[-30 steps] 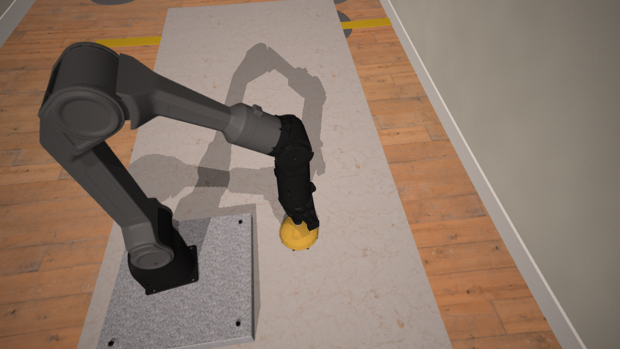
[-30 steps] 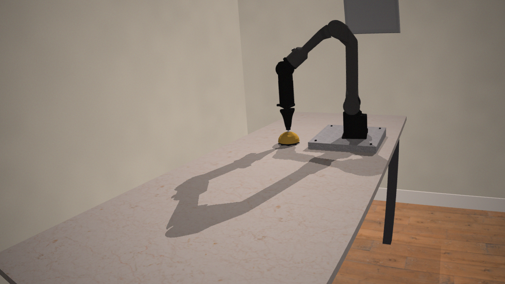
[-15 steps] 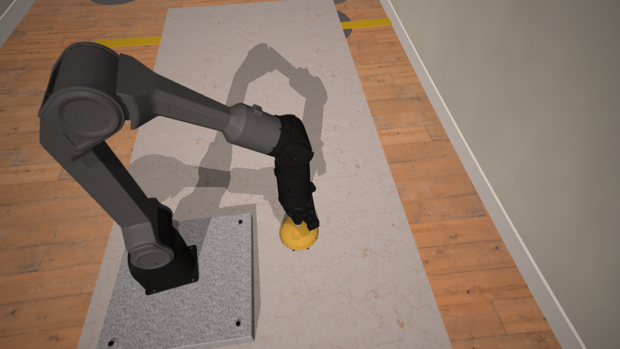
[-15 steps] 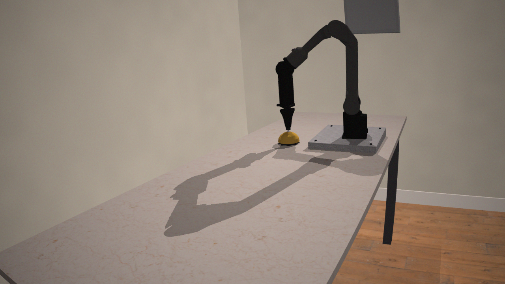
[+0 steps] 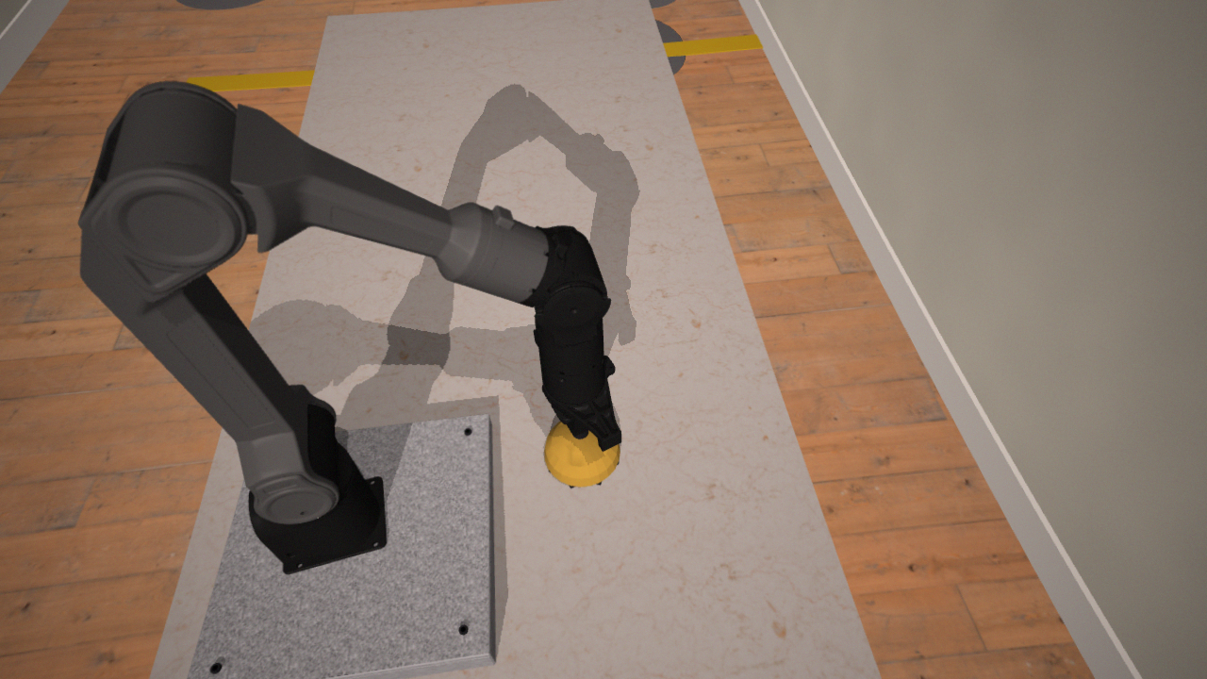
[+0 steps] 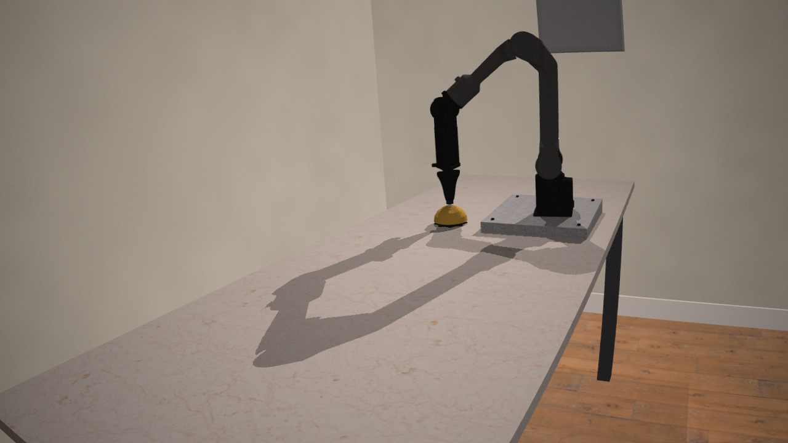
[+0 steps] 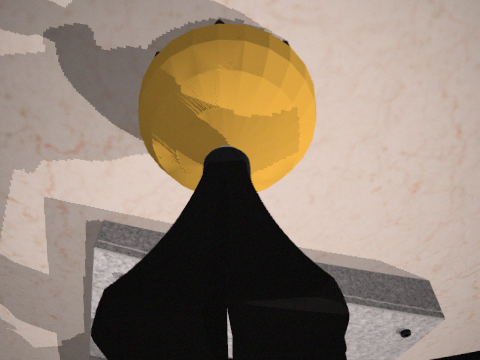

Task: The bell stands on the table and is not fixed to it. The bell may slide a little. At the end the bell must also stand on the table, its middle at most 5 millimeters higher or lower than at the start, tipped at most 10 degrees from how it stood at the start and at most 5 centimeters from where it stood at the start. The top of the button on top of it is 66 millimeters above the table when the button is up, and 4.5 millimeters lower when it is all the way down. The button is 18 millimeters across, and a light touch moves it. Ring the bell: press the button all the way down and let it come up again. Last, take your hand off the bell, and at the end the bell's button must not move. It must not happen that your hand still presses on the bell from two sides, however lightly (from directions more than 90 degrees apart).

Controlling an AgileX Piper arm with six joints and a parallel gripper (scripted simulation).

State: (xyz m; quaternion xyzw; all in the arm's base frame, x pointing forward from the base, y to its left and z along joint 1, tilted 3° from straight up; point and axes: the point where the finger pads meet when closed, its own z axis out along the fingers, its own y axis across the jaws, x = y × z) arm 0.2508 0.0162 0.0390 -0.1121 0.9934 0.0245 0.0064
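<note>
Right now my hand is 20 mm above the small black button. From my hand the other things lie so: yellow dome bell: 30 mm below.
</note>
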